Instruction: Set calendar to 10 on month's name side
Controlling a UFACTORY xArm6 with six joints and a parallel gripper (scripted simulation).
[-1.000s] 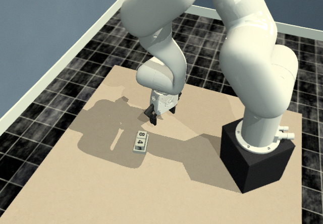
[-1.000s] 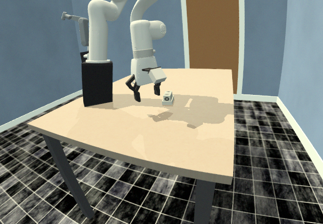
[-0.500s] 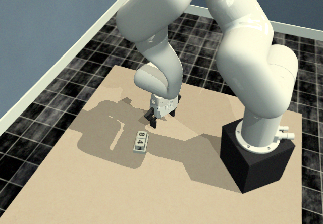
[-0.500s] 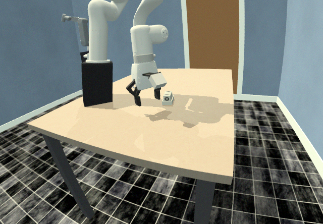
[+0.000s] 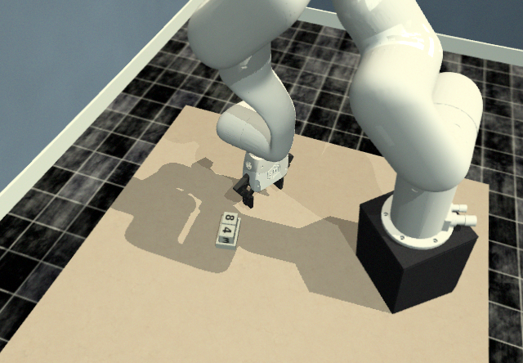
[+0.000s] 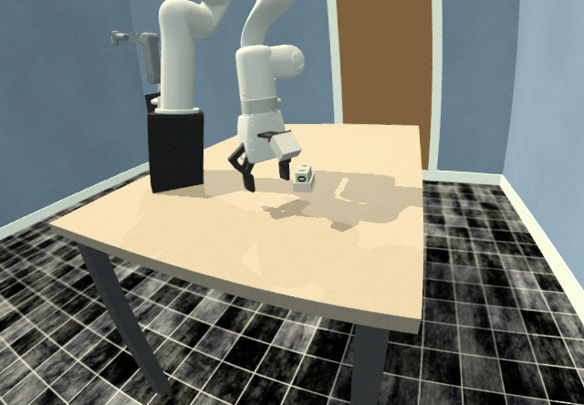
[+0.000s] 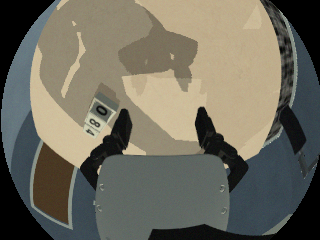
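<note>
Now: hand 60 mm short of the white cube, 80 mm to the right of it and 20 mm above it. From my hand the other things lie so: tray: 60 mm ahead, 100 mm to the left, 40 mm below.
</note>
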